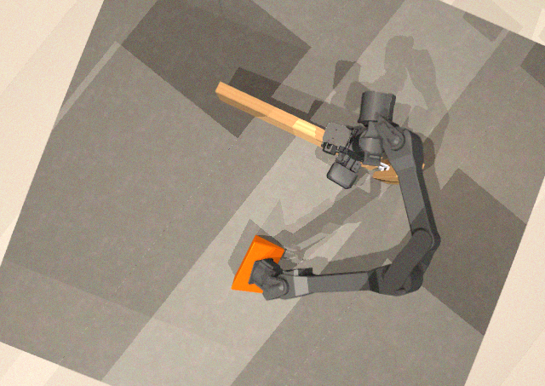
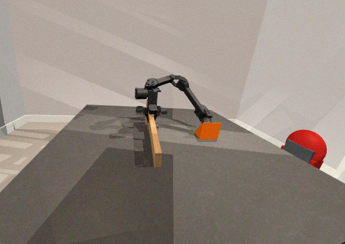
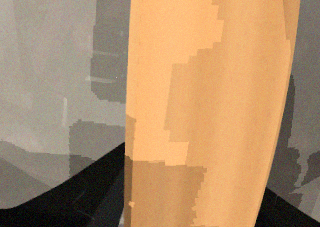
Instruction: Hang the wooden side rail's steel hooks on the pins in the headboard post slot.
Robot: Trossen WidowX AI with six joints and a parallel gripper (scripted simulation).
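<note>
My gripper tip is now 2 cm past the wooden headboard post, 11 cm to the left of it and 4 cm below it.
</note>
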